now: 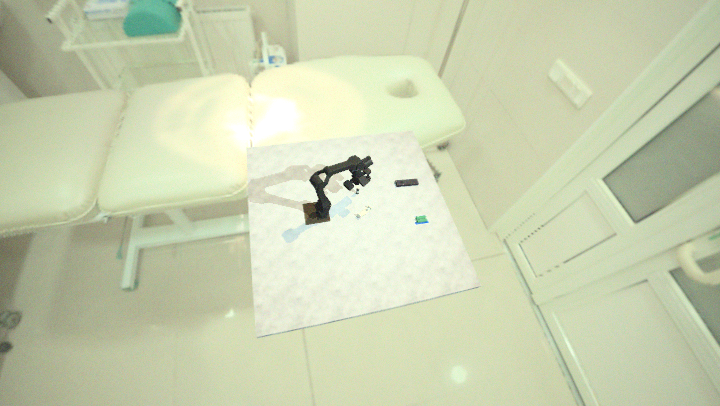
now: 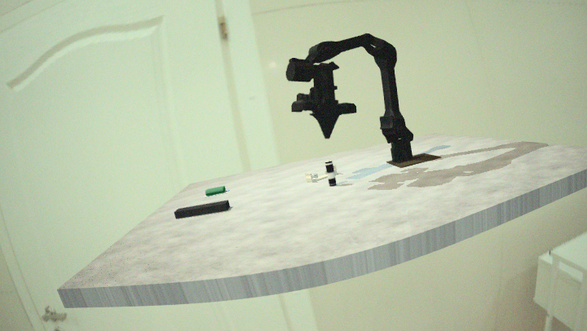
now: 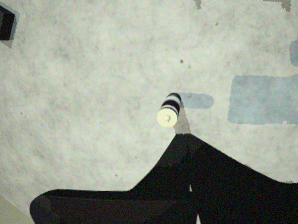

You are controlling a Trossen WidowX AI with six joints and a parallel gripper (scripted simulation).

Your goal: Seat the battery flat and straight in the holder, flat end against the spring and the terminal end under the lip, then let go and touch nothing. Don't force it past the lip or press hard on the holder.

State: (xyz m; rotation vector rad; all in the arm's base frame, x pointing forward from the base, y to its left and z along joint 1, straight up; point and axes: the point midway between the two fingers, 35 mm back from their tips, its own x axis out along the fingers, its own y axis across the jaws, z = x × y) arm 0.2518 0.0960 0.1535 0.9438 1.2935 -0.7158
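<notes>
My gripper tip is 1 cm short of the battery, 2 cm to the right of it and 9 cm above it. Round my gripper tip: black bar: 38 cm ahead, 2 cm to the left, 11 cm below.
</notes>
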